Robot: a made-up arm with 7 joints. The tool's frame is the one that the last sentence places. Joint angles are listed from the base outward.
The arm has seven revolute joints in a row. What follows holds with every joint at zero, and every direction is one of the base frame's. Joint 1 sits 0.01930 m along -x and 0.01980 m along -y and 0.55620 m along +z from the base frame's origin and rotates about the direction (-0.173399, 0.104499, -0.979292), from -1.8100 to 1.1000 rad. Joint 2 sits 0.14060 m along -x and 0.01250 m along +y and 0.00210 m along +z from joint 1 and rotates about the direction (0.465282, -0.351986, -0.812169), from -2.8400 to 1.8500 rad. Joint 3 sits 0.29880 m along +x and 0.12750 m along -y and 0.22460 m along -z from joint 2 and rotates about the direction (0.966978, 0.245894, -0.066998), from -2.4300 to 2.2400 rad. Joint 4 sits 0.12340 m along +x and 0.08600 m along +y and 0.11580 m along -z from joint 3 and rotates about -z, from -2.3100 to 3.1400 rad. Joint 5 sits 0.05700 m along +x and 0.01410 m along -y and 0.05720 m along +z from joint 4 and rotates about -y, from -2.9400 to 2.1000 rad. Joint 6 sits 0.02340 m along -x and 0.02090 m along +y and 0.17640 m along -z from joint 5 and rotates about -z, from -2.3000 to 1.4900 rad. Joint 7 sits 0.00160 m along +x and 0.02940 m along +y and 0.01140 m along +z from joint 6 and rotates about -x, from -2.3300 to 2.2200 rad. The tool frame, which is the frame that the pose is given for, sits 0.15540 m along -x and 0.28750 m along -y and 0.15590 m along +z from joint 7; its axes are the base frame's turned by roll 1.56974, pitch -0.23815 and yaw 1.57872 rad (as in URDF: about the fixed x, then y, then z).
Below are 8 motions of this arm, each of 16 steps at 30 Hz.
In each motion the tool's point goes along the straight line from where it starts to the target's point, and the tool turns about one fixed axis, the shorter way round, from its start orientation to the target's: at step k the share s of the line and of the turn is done. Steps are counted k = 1, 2, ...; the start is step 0. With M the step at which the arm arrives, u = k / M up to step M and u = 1 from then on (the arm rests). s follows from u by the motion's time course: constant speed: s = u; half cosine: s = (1 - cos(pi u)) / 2; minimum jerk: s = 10 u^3 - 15 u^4 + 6 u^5.
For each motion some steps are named. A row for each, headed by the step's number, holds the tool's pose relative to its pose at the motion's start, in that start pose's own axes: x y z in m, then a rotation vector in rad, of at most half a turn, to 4 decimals.
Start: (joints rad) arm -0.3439 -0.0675 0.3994 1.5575 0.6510 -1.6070 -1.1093
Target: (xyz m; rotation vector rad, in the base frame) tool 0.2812 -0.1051 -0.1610 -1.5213 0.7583 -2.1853
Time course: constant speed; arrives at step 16
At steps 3, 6, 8, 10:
3: -0.0127 -0.0389 0.0255 -0.1223 0.0810 0.1947
6: -0.0254 -0.0778 0.0510 -0.2446 0.1620 0.3894
8: -0.0339 -0.1037 0.0680 -0.3262 0.2160 0.5192
10: -0.0424 -0.1296 0.0850 -0.4077 0.2700 0.6490

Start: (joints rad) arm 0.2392 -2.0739 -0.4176 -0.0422 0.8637 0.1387 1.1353
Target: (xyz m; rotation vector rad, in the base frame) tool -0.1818 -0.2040 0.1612 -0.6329 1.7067 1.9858
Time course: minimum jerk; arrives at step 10
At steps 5, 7, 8, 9, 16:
5: 0.0157 0.0183 -0.0036 0.0046 -0.1814 0.1769
7: 0.0262 0.0306 -0.0060 0.0078 -0.3037 0.2962
8: 0.0295 0.0345 -0.0068 0.0087 -0.3419 0.3334
9: 0.0310 0.0363 -0.0071 0.0092 -0.3598 0.3509
16: 0.0313 0.0366 -0.0072 0.0093 -0.3629 0.3539

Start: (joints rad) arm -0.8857 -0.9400 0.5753 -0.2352 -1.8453 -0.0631 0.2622
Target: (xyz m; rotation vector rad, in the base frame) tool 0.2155 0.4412 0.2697 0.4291 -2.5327 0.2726
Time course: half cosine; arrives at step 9
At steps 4, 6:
4: -0.0046 -0.0175 -0.0210 -0.1735 0.0487 -0.1143
6: -0.0083 -0.0317 -0.0382 -0.3150 0.0885 -0.2075

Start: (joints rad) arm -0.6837 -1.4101 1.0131 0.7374 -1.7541 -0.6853 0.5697
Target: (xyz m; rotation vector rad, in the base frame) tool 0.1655 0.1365 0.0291 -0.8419 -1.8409 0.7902
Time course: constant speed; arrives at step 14
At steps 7, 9, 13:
7: 0.0112 0.0198 0.0087 0.0537 0.0029 -0.0706
9: 0.0144 0.0254 0.0112 0.0690 0.0037 -0.0907
13: 0.0208 0.0367 0.0162 0.0997 0.0053 -0.1311

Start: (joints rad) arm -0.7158 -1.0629 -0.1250 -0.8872 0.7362 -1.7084 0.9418
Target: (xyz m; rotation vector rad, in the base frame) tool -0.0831 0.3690 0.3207 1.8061 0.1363 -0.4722
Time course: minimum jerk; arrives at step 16
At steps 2, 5, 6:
2: -0.0024 -0.0016 0.0007 0.0001 0.0054 0.0071
5: -0.0269 -0.0182 0.0075 0.0013 0.0604 0.0797
6: -0.0411 -0.0279 0.0114 0.0019 0.0923 0.1219

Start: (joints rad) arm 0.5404 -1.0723 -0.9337 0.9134 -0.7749 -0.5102 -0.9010
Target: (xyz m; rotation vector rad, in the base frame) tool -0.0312 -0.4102 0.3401 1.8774 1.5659 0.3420
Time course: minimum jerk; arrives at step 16
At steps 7, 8, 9, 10, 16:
7: 0.0079 0.0384 -0.0030 0.1565 -0.0508 -0.1285
8: 0.0103 0.0500 -0.0039 0.2038 -0.0661 -0.1672
9: 0.0127 0.0616 -0.0049 0.2510 -0.0815 -0.2060
10: 0.0150 0.0725 -0.0057 0.2954 -0.0959 -0.2424
16: 0.0206 0.1000 -0.0079 0.4075 -0.1323 -0.3345

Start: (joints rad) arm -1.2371 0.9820 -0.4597 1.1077 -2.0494 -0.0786 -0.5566
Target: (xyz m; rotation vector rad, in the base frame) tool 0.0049 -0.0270 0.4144 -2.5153 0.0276 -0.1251
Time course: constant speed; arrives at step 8
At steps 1, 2, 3, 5, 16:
1: -0.0045 -0.0045 0.0085 -0.0217 0.0273 0.0039
2: -0.0091 -0.0091 0.0171 -0.0434 0.0546 0.0077
3: -0.0136 -0.0136 0.0256 -0.0651 0.0819 0.0116
5: -0.0227 -0.0227 0.0427 -0.1084 0.1365 0.0193
16: -0.0364 -0.0364 0.0684 -0.1735 0.2184 0.0309

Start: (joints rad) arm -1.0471 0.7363 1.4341 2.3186 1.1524 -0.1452 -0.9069
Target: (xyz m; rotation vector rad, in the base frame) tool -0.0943 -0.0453 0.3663 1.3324 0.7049 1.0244
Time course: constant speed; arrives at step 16
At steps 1, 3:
1: 0.0001 -0.0025 0.0117 -0.0447 0.0532 -0.0253
3: 0.0004 -0.0076 0.0352 -0.1341 0.1597 -0.0760

